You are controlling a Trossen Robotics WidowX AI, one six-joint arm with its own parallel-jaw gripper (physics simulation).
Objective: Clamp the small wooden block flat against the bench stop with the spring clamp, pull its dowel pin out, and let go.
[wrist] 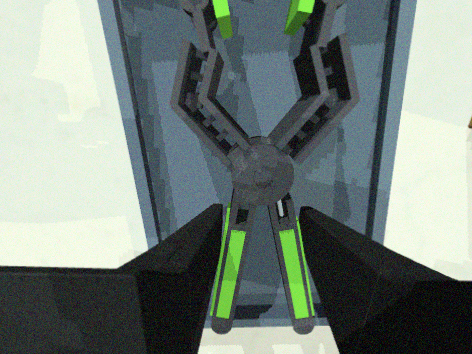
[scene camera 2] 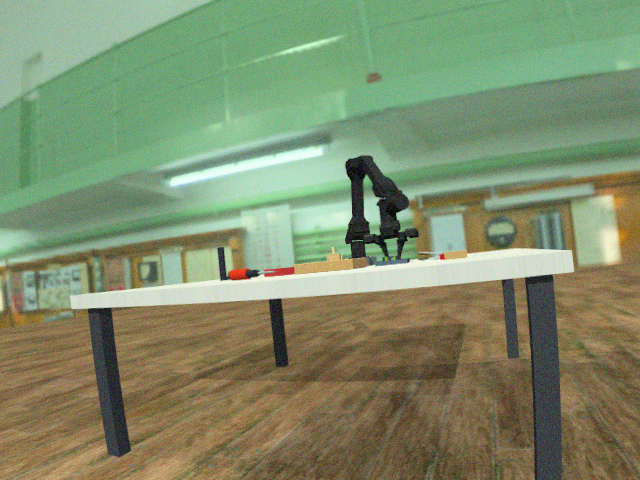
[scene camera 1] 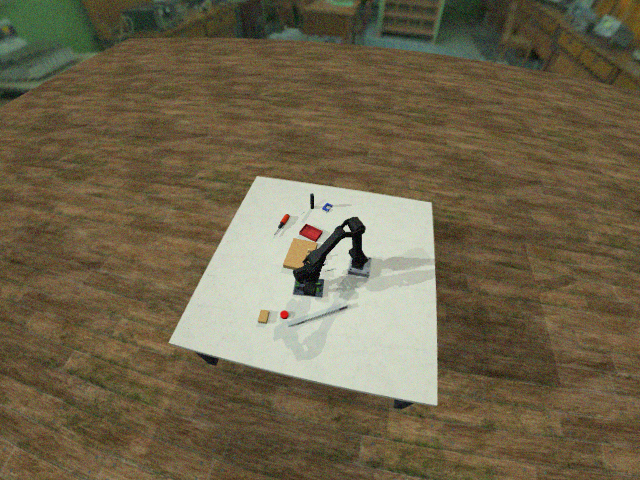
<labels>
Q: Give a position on a spring clamp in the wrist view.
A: At 261,172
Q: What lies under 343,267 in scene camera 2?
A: A wooden board.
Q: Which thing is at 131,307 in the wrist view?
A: My gripper.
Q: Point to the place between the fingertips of my gripper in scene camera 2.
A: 393,261
</labels>
